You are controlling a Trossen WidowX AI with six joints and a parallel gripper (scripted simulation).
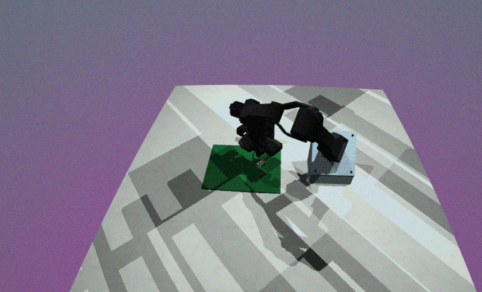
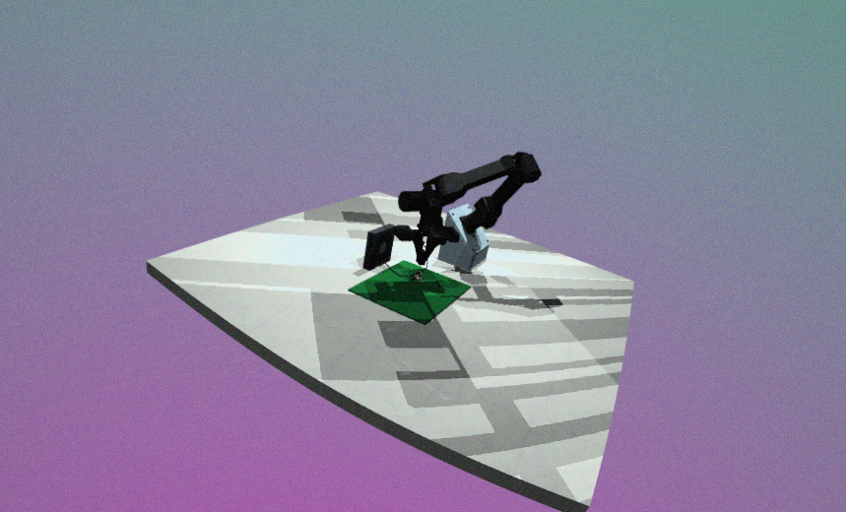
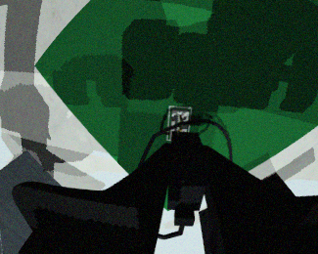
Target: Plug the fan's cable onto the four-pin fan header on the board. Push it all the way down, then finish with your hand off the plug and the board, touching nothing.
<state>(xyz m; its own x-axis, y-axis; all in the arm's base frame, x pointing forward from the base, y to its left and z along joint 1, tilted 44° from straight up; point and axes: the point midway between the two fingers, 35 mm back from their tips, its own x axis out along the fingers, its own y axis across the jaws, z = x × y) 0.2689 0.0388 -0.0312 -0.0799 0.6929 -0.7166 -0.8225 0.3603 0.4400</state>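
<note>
Right now the pale header is 60 mm below my gripper tip and 10 mm to the right of it. The rest, counted from my gripper tip: green board (80 mm below, 60 mm ahead, 20 mm to the left); black square fan (140 mm to the right, 10 mm below, 10 mm ahead); black plug (10 mm to the right, 10 mm above).
</note>
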